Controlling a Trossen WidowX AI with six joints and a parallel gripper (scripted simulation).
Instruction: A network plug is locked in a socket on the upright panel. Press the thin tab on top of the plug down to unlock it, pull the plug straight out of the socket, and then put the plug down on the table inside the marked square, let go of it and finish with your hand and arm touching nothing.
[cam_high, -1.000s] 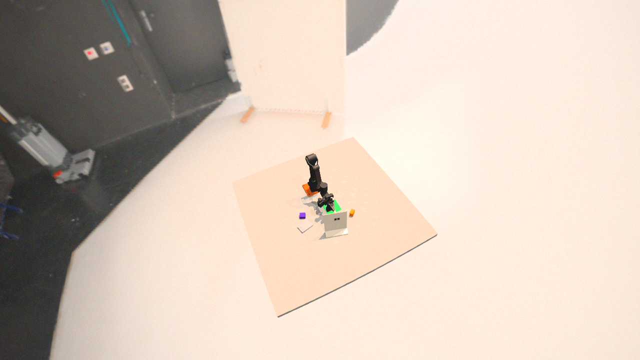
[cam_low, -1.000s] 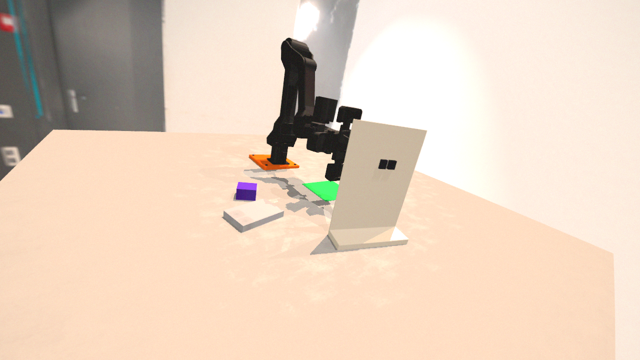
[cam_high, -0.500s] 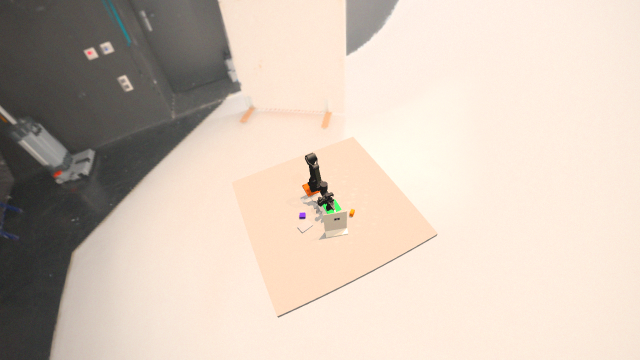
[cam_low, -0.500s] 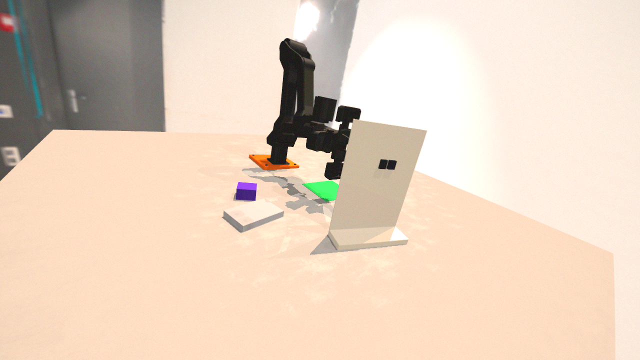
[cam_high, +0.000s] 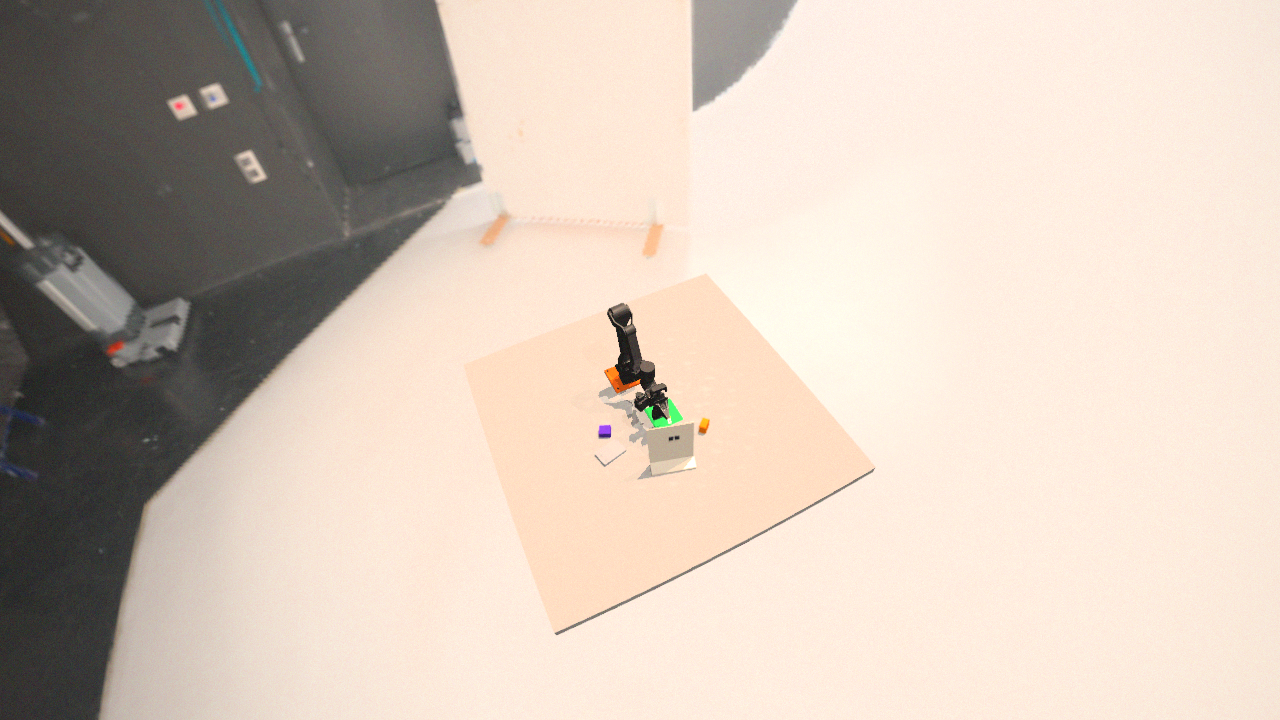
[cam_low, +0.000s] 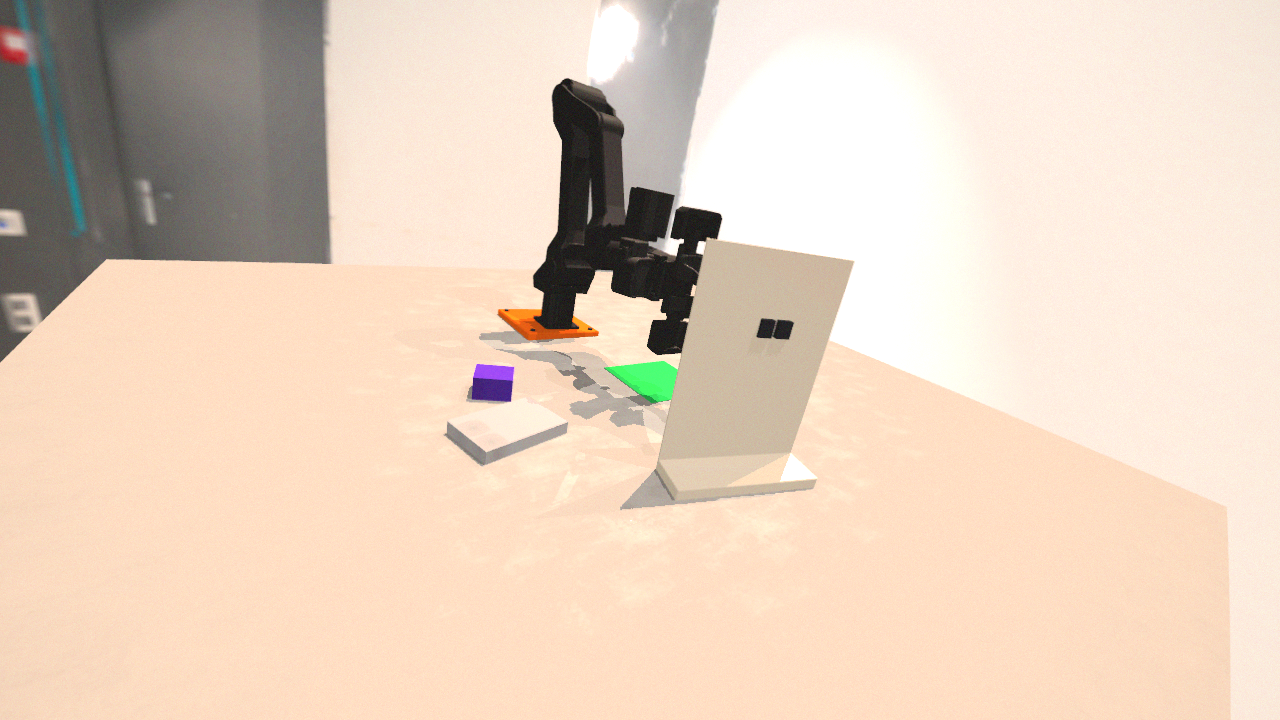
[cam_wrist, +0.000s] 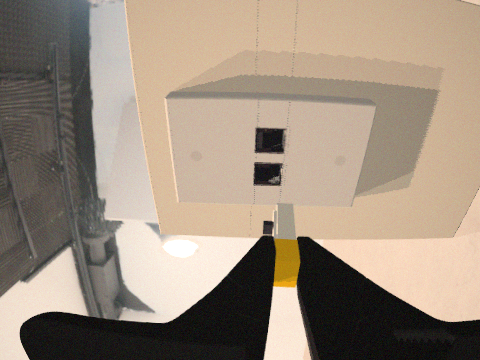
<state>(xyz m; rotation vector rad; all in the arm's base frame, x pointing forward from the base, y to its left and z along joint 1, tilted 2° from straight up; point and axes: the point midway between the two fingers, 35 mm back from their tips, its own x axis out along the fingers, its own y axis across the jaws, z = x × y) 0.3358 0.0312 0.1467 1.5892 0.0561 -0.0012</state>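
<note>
Now: gripper tip 13 cm past the green marked square, 3 cm to the right of it and 16 cm above it. Round my gripper tip: network plug (1 cm ahead); then orange cube (15 cm to the left, 14 cm below); then upright panel (9 cm ahead, 2 cm to the right, 5 cm below).
</note>
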